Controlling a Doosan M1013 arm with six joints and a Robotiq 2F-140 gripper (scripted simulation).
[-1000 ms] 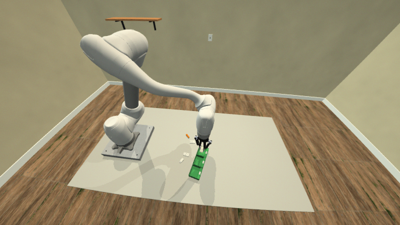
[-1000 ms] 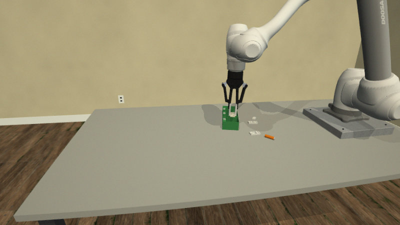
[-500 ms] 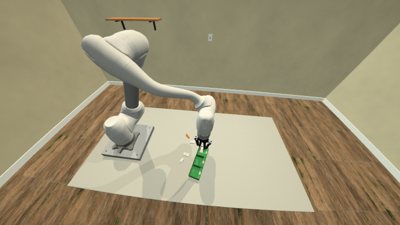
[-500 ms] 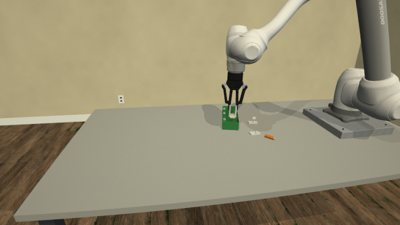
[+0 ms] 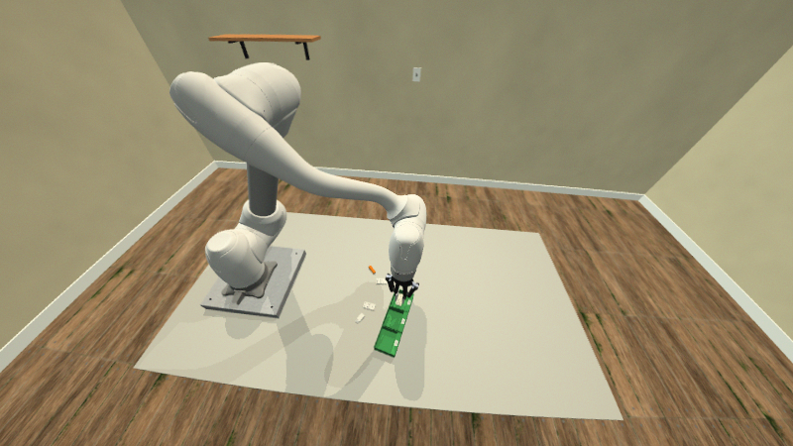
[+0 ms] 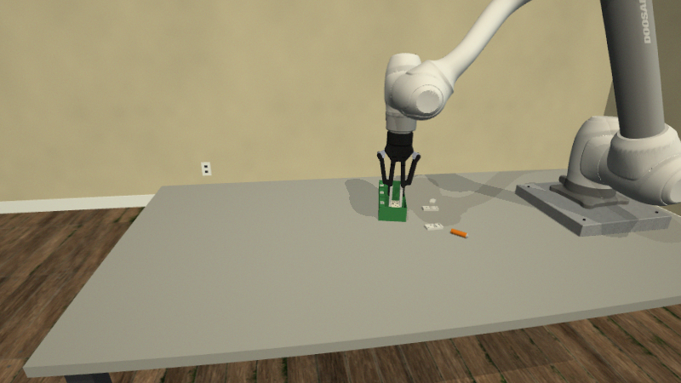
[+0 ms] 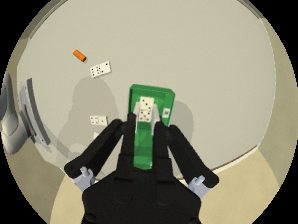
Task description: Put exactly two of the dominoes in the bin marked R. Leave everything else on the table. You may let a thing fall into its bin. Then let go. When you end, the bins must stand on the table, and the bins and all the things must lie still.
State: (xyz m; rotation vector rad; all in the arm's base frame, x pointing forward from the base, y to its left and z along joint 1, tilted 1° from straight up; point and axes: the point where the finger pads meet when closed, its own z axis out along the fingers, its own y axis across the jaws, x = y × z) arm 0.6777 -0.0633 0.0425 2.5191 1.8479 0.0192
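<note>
Right now my hand is 160 mm to the right of the orange cylinder, 140 mm past it and 60 mm above it. Also, from my hand: white block 170 mm behind, 80 mm to the right, 60 mm below; white domino 30 mm below.
</note>
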